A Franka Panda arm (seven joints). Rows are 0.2 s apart.
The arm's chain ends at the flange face. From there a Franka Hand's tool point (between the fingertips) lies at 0.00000 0.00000 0.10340 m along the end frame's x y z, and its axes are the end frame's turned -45 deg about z.
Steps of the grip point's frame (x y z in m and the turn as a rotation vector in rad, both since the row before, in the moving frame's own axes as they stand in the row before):
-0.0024 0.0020 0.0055 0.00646 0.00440 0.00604
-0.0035 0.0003 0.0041 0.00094 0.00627 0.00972
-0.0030 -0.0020 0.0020 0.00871 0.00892 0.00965
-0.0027 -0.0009 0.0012 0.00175 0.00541 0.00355
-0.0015 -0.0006 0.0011 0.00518 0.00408 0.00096
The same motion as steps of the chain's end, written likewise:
-0.0001 0.0039 0.0055 0.00768 -0.00146 0.00604
-0.0027 0.0032 0.0041 0.00510 0.00377 0.00972
-0.0036 0.0020 0.0020 0.01247 0.00015 0.00965
-0.0028 0.0018 0.0012 0.00506 0.00259 0.00355
-0.0014 0.0013 0.0011 0.00655 -0.00078 0.00096

